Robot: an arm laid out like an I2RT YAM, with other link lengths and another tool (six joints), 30 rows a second.
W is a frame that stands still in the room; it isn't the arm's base.
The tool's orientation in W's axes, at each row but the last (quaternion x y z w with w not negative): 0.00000 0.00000 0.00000 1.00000; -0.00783 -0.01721 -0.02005 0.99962; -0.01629 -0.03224 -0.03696 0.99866; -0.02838 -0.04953 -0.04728 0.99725; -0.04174 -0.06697 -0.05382 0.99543; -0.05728 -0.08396 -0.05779 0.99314
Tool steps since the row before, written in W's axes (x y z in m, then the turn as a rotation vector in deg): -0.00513 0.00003 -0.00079 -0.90 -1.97 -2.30; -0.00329 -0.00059 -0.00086 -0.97 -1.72 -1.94; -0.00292 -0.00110 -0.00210 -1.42 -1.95 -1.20; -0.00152 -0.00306 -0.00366 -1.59 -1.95 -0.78; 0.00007 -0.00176 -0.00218 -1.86 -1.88 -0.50; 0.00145 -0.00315 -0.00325 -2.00 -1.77 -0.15
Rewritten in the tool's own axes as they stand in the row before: -0.00513 0.00003 -0.00079 -0.90 -1.97 -2.30; -0.00329 -0.00071 -0.00076 -0.97 -1.73 -1.93; -0.00296 -0.00125 -0.00195 -1.35 -2.01 -1.18; -0.00160 -0.00300 -0.00368 -1.48 -2.05 -0.74; -0.00005 -0.00157 -0.00232 -1.71 -2.03 -0.42; 0.00119 -0.00259 -0.00380 -1.80 -1.98 -0.05
